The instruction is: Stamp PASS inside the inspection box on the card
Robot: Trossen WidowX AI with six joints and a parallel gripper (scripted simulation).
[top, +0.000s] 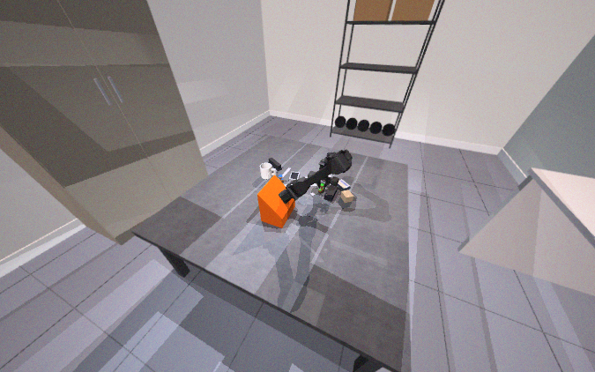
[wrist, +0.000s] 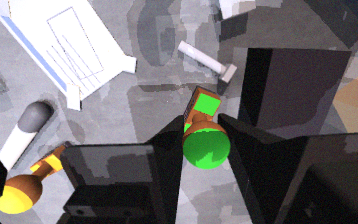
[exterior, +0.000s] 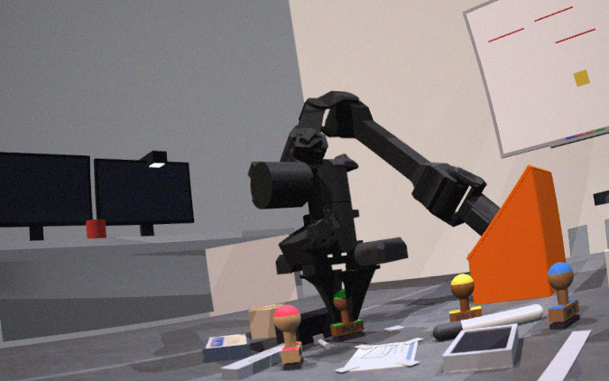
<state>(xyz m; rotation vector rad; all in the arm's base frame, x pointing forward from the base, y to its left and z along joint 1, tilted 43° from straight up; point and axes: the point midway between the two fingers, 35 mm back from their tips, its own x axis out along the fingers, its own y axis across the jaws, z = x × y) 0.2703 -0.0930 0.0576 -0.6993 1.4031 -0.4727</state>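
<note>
The ink pad lies 230 mm to the left of my gripper tip, 40 mm ahead of it and 20 mm below it. Also, from my gripper tip: black block (60 mm to the right, 10 mm below); then green-topped pass stamp (right at my gripper tip); then red-topped stamp (120 mm ahead, 40 mm to the left).
</note>
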